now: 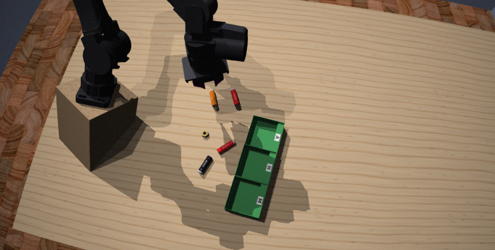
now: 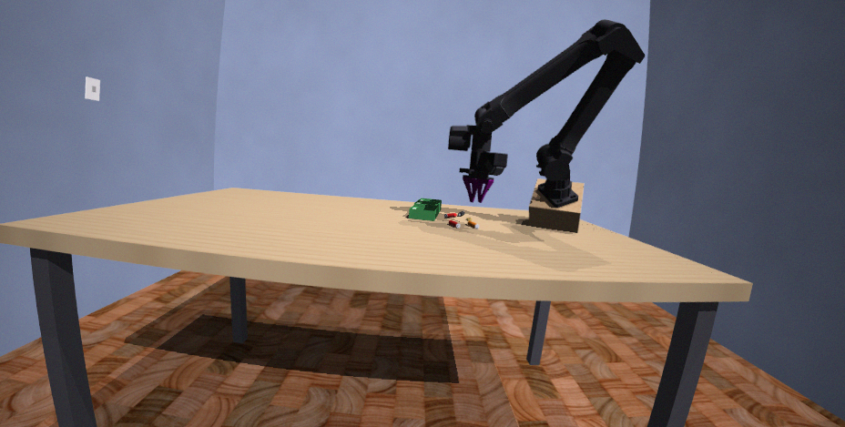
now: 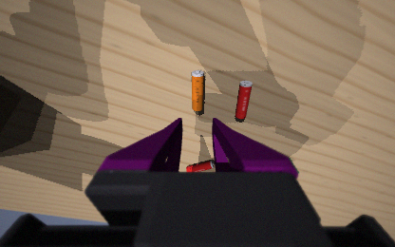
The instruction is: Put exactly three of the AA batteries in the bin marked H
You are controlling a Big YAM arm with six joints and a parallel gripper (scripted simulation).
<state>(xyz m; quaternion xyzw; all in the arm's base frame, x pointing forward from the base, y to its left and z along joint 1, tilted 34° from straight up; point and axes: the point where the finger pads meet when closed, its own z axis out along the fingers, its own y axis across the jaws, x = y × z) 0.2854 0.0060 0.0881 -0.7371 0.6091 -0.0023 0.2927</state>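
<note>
My hand is 80 mm above the orange AA battery. From my hand the other things lie so: black AA battery: 190 mm to the right, 80 mm below; then yellow nut: 10 mm behind, 100 mm to the right, 80 mm below; then green bin: 130 mm ahead, 190 mm to the right, 70 mm below.
</note>
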